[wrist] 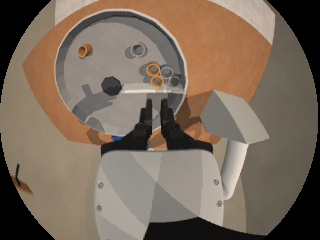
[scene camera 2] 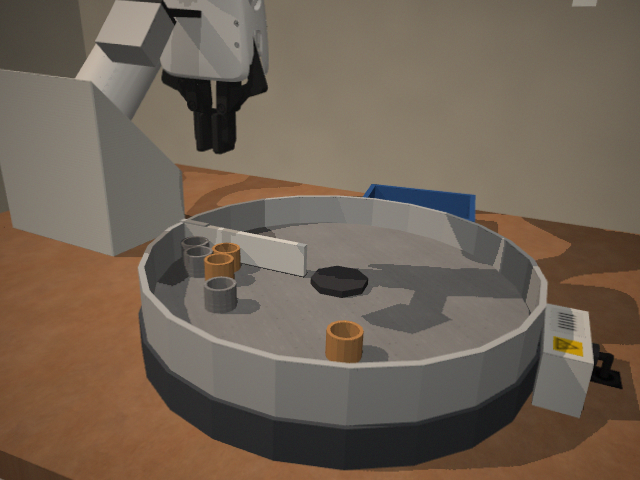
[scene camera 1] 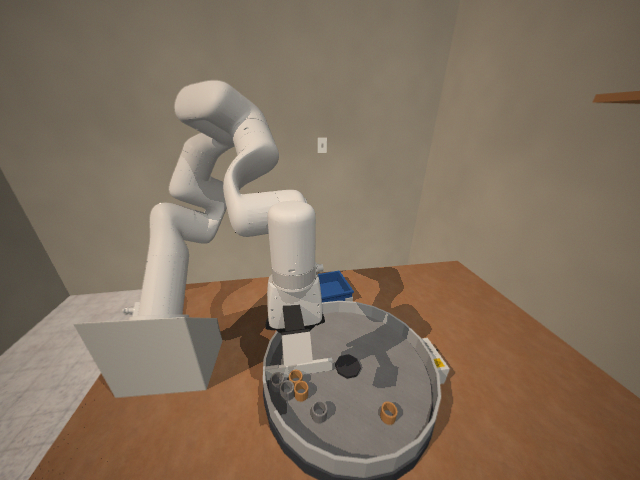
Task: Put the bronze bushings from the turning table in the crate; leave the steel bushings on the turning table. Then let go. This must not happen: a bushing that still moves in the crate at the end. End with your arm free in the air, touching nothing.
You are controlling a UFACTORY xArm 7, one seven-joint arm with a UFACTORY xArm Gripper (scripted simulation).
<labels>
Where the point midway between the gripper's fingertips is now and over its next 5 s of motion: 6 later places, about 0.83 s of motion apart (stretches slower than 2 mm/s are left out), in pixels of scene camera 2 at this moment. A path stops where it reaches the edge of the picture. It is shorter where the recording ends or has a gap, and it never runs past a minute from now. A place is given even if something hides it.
My gripper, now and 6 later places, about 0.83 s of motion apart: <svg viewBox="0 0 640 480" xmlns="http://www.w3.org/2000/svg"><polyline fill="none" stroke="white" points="216,150 225,167 240,196 248,215 247,234 247,249 247,258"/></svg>
</labels>
